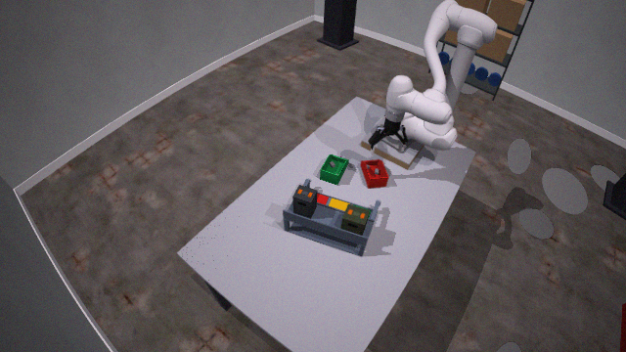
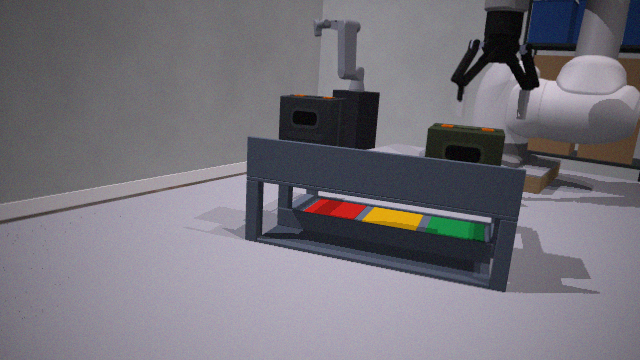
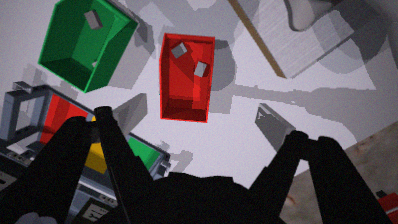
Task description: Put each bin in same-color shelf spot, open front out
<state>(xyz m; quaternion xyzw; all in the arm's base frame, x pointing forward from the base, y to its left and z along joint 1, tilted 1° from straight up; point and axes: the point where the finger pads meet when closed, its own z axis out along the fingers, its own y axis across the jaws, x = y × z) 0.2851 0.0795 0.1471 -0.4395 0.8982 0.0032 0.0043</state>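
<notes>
Now: the red bin 20 mm ahead of my hand, 30 mm to the right of it and 160 mm below it. From my hand the other things lie so: olive box: 410 mm ahead, 130 mm to the left, 40 mm below; green bin: 150 mm ahead, 200 mm to the right, 160 mm below; dark grey box: 490 mm ahead, 80 mm to the right, 30 mm below.
</notes>
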